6 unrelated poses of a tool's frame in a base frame.
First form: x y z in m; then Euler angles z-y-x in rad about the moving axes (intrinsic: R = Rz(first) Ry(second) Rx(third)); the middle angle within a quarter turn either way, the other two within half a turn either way.
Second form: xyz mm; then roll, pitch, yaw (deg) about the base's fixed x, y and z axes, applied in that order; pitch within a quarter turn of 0, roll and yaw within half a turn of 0. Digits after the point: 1 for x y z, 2 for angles.
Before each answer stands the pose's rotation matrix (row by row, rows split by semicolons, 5 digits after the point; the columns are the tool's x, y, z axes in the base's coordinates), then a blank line. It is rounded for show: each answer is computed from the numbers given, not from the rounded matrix.
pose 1, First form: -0.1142, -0.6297, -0.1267, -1.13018, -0.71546, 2.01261
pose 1, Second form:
0.32192 -0.63964 -0.69802; -0.68270 0.35398 -0.63923; 0.65596 0.68231 -0.32273

-114.2, -629.7, -126.7, 115.31, -40.99, -64.75
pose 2, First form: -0.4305, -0.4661, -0.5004, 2.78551, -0.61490, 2.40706
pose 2, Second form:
-0.76559 0.62111 -0.16762; 0.28475 0.56080 0.77744; 0.57688 0.54747 -0.60621

-430.5, -466.1, -500.4, 137.91, -35.23, 159.60
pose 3, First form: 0.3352, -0.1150, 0.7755, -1.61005, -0.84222, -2.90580
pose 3, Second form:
-0.02613 -0.97842 0.20496; -0.66530 -0.13601 -0.73409; 0.74612 -0.15554 -0.64738

335.2, -115.0, 775.5, -166.49, -48.26, -92.25
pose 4, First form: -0.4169, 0.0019, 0.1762, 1.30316, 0.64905, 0.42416
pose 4, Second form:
0.21068 -0.81315 0.54258; 0.76830 0.48092 0.42242; -0.60443 0.32787 0.72606

-416.9, 1.9, 176.2, 24.30, 37.19, 74.67
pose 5, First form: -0.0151, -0.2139, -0.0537, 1.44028, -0.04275, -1.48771
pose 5, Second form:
0.13003 -0.07674 -0.98854; 0.99059 0.05303 0.12618; 0.04274 -0.99564 0.08291

-15.1, -213.9, -53.7, -85.24, -2.45, 82.52
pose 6, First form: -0.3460, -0.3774, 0.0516, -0.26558, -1.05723, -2.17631
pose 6, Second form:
0.47406 0.54164 0.69418; -0.12895 -0.73719 0.66326; 0.87100 -0.40394 -0.27963

-346.0, -377.4, 51.6, -124.69, -60.57, -15.22
